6 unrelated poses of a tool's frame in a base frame.
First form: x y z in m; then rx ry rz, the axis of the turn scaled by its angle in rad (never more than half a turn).
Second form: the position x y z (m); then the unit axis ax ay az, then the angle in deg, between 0 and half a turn. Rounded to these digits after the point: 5 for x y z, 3 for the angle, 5 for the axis.
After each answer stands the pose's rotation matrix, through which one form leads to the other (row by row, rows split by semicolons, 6 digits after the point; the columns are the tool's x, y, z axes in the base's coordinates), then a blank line. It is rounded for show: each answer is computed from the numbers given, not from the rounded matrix.
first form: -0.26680 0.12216 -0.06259 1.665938 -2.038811 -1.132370
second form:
-0.26680 0.12216 -0.06259 0.58126 -0.71136 -0.39509 164.214
-0.299295 -0.703894 -0.644171; -0.918864 0.030700 0.393378; -0.257120 0.709642 -0.655971

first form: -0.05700 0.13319 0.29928 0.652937 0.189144 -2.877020
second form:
-0.05700 0.13319 0.29928 0.22087 0.06398 -0.97320 169.380
-0.886142 0.207377 -0.414425; -0.151335 -0.974754 -0.164172; -0.438007 -0.082762 0.895154

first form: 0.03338 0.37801 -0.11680 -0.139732 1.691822 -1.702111
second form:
0.03338 0.37801 -0.11680 -0.05813 0.70377 -0.70805 137.736
-0.734176 0.405014 0.544930; -0.547376 0.121776 -0.827980; -0.401703 -0.906165 0.132290

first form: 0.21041 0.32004 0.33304 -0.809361 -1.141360 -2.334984
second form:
0.21041 0.32004 0.33304 -0.29733 -0.41929 -0.85778 155.966
-0.744159 0.587885 0.317204; -0.110834 -0.576934 0.809236; 0.658744 0.567044 0.494488

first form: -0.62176 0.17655 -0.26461 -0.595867 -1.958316 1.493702
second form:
-0.62176 0.17655 -0.26461 -0.23515 -0.77281 0.58946 145.188
-0.720337 -0.005587 -0.693602; 0.667442 0.266562 -0.695317; 0.188773 -0.963802 -0.188285

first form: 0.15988 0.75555 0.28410 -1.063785 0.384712 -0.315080
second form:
0.15988 0.75555 0.28410 -0.90591 0.32762 -0.26832 67.281
0.889931 0.065334 0.451392; -0.429667 0.452093 0.781664; -0.153002 -0.889575 0.430403

